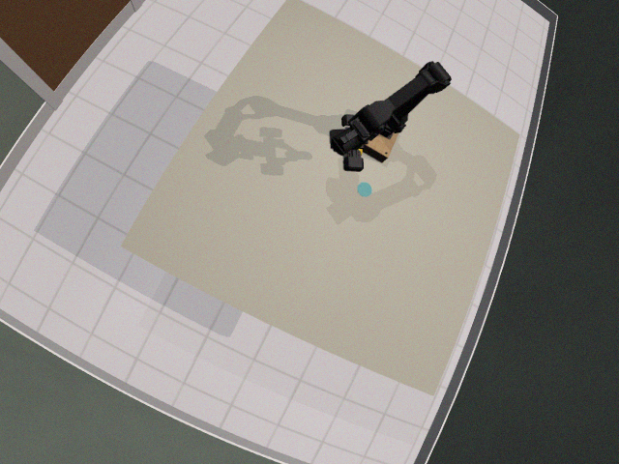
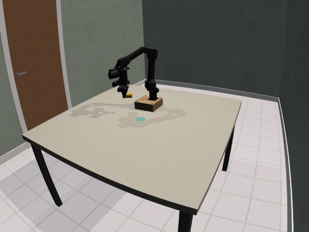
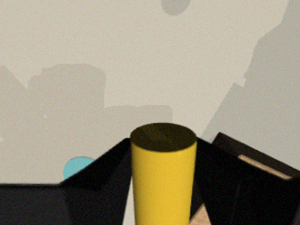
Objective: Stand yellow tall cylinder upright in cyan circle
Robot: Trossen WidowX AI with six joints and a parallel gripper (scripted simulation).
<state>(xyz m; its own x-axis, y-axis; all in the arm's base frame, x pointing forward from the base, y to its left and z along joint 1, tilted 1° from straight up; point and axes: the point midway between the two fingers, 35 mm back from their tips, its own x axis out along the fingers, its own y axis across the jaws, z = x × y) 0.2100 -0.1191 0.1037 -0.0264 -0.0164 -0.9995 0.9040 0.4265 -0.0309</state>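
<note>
My hand is 160 mm above the cyan circle, 140 mm to the right of it and 40 mm short of it. The rest, counted from my hand: yellow tall cylinder: 20 mm to the left, 20 mm below, 10 mm behind.
</note>
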